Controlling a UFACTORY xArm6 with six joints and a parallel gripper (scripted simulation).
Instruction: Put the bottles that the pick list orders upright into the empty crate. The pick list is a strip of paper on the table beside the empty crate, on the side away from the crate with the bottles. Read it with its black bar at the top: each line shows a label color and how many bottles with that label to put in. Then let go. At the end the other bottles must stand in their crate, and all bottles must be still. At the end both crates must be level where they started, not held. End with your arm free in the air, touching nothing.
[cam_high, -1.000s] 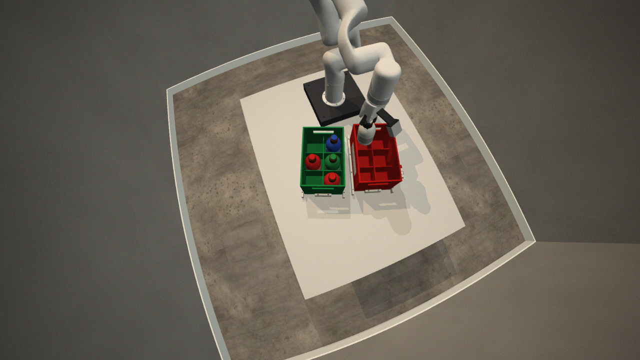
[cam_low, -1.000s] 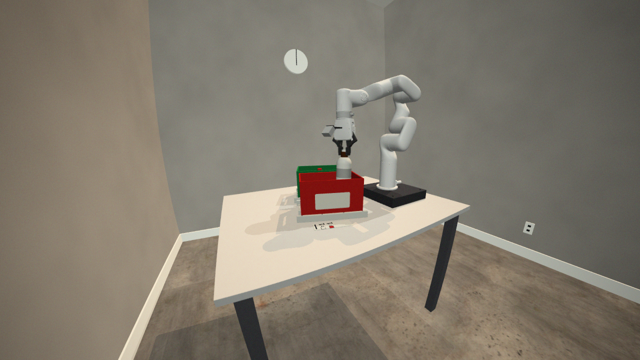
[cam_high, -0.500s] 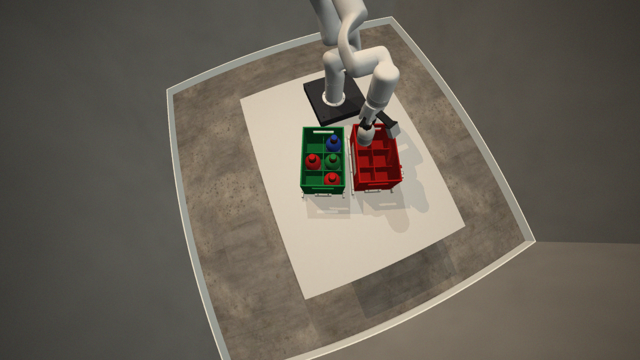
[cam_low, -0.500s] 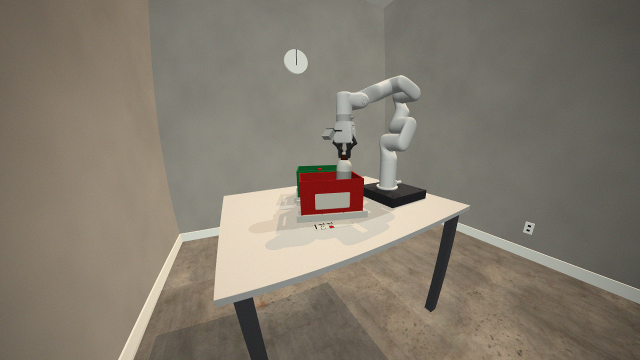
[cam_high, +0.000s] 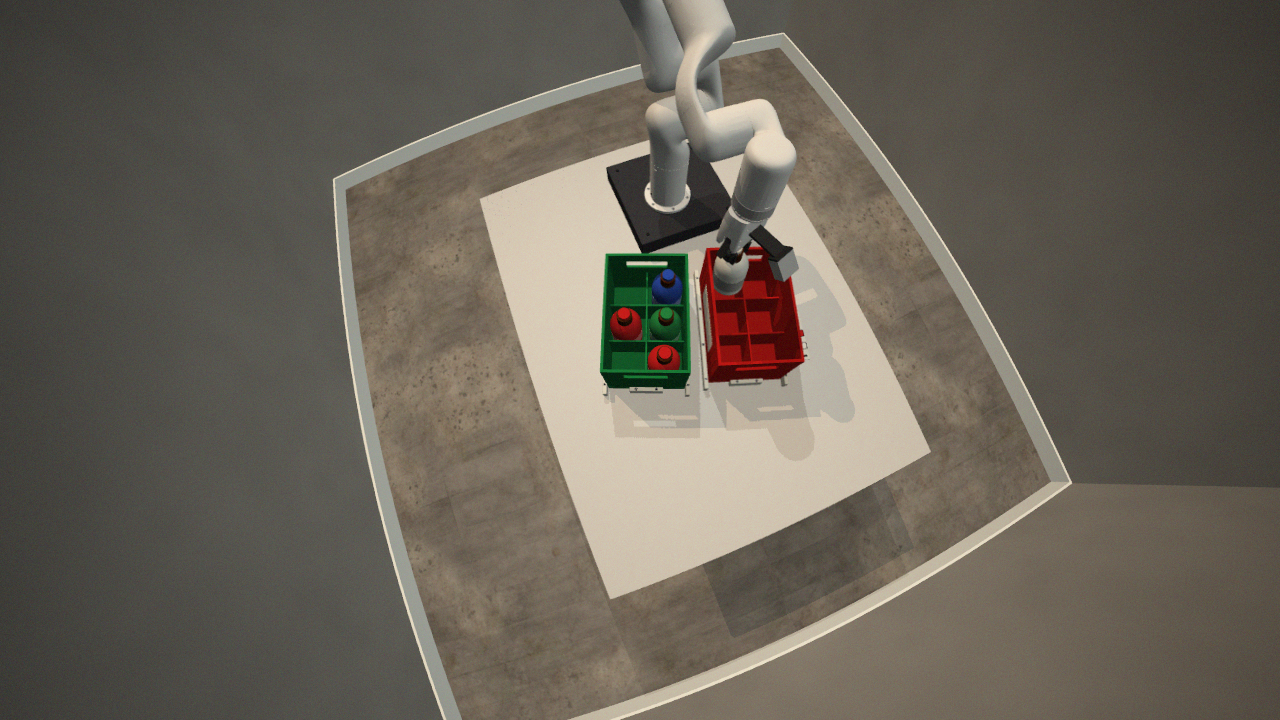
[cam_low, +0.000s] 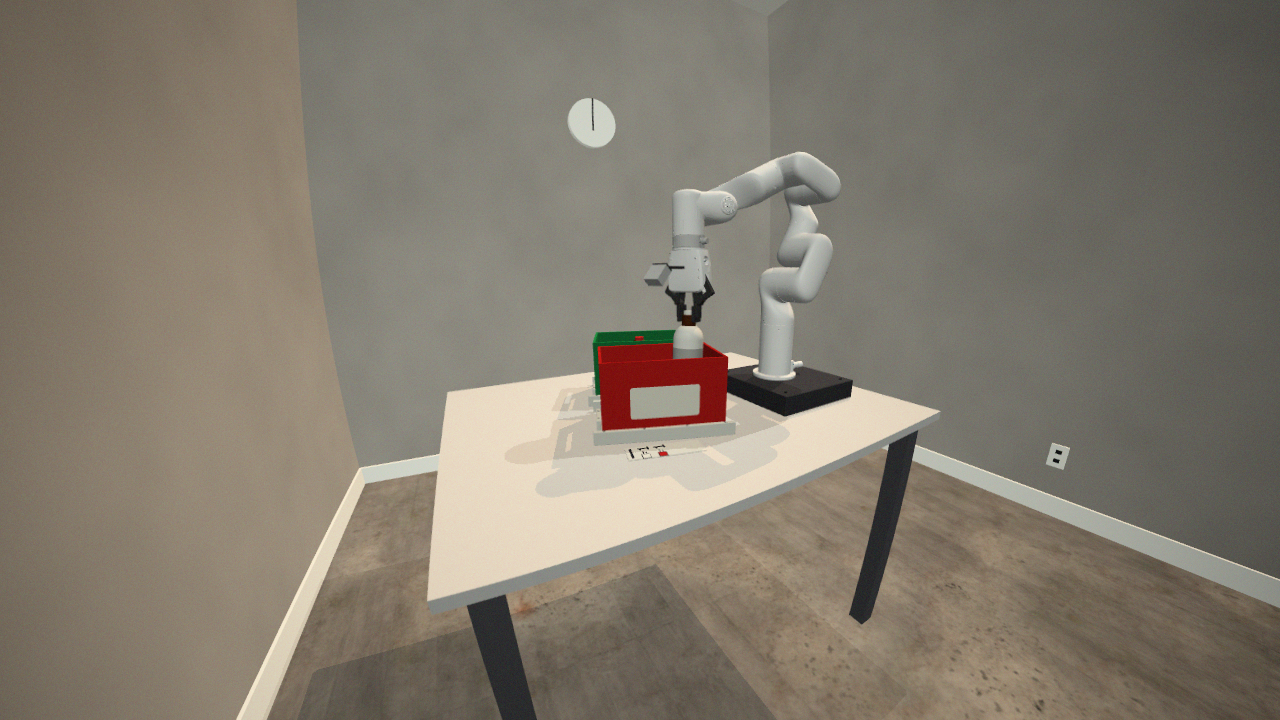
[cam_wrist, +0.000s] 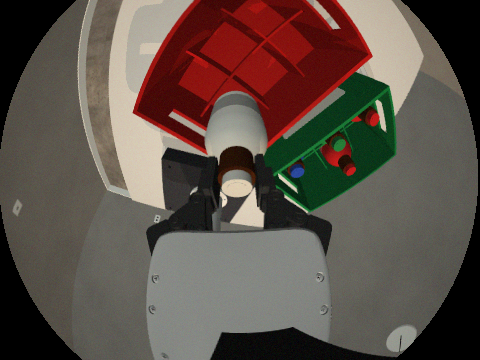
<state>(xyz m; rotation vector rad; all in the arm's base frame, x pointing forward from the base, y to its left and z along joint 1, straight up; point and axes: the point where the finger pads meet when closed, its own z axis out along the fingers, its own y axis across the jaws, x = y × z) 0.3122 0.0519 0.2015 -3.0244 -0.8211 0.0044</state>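
Now: hand 70 mm above the white bottle. The rest, counted from my hand: green bottle (170 mm below, 160 mm to the right, 70 mm ahead); then red crate (170 mm below, 90 mm ahead, 30 mm to the left); then blue bottle (170 mm below, 130 mm to the right, 20 mm behind).
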